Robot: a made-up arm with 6 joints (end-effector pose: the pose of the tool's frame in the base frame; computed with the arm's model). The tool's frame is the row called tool.
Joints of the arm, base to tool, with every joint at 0 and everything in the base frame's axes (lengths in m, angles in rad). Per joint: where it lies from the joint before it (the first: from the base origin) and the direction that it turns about. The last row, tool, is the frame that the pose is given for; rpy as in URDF.
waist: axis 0 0 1 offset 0.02 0.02 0.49
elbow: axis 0 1 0 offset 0.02 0.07 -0.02
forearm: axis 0 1 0 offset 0 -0.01 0.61
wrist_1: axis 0 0 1 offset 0 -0.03 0.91
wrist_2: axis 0 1 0 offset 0.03 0 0.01
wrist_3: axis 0 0 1 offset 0.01 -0.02 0.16
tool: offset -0.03 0 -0.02 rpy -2.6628 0.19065 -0.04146
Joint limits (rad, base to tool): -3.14..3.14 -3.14..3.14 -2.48..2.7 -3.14..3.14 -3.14..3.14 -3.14..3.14
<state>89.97 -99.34 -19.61 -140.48 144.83 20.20</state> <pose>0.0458 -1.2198 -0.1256 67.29 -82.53 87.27</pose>
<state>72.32 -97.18 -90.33 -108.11 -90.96 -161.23</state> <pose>-0.2590 -0.3997 -0.5573 -126.04 -34.20 -102.53</pose>
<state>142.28 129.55 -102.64 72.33 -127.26 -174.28</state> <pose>-0.6207 0.6113 0.8618 83.00 -40.41 -126.90</pose>
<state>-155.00 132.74 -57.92 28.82 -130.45 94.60</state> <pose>-1.1488 -0.4649 0.3239 120.35 -84.47 2.52</pose>
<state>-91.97 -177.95 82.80 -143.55 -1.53 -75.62</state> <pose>0.0619 1.0751 -0.2525 101.77 14.49 -56.51</pose>
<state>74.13 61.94 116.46 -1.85 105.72 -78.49</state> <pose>0.1018 0.4323 -0.1255 -78.23 -4.33 -5.10</pose>
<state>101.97 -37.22 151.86 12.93 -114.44 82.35</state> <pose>-0.0387 0.4937 0.6725 -4.60 -172.46 46.51</pose>
